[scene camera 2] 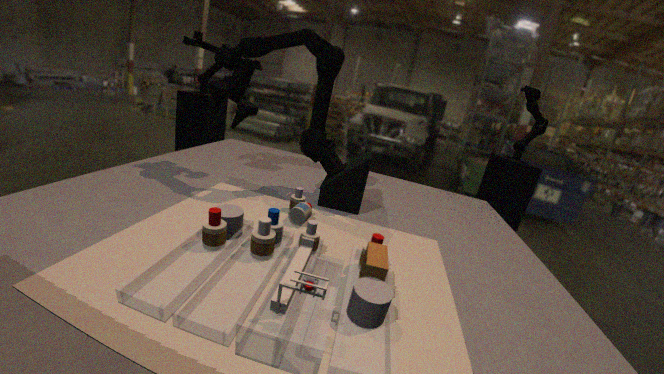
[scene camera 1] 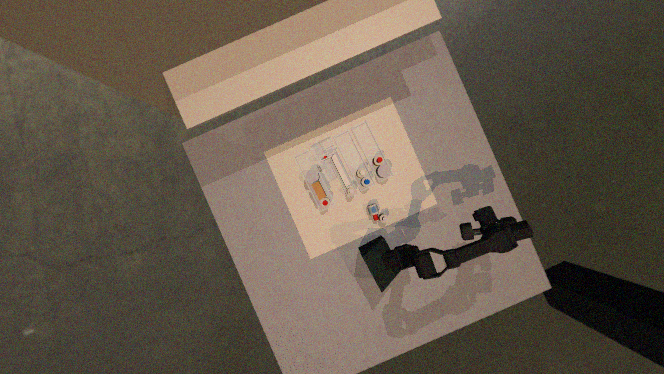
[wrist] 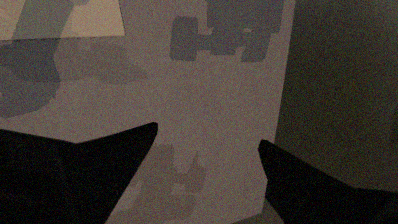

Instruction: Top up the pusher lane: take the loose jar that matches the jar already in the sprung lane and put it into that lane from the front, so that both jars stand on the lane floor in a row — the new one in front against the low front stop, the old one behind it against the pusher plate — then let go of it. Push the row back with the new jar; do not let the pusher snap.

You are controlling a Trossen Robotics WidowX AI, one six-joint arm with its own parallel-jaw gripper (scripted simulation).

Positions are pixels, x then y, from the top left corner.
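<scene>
The gripper appears in the wrist view (pixel 208 135), and it can be seen in scene camera 1 and scene camera 2 too. On the gripper, (scene camera 1: pixel 485 216) and (scene camera 2: pixel 225 84) are the same spot.
</scene>
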